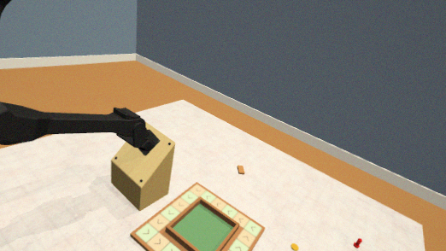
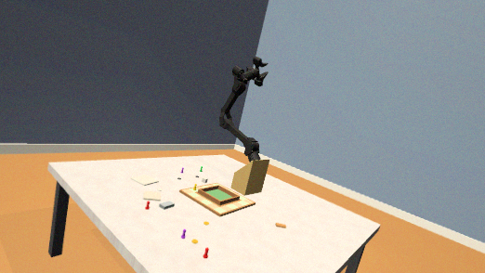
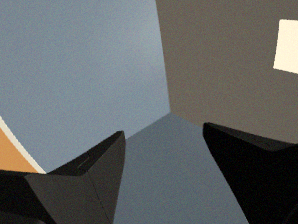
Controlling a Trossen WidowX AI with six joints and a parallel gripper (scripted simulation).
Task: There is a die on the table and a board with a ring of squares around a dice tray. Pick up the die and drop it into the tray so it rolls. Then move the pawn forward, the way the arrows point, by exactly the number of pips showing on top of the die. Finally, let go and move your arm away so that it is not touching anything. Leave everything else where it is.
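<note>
Now: gripper tip 360 mm short of the white die, 60 mm to the right of it and 740 mm above it. Also, from my gripper tip: yellow pawn (490 mm ahead, 180 mm to the left, 720 mm below); green dice tray (410 mm ahead, 270 mm to the left, 740 mm below); grey block (710 mm ahead, 290 mm to the left, 740 mm below).
</note>
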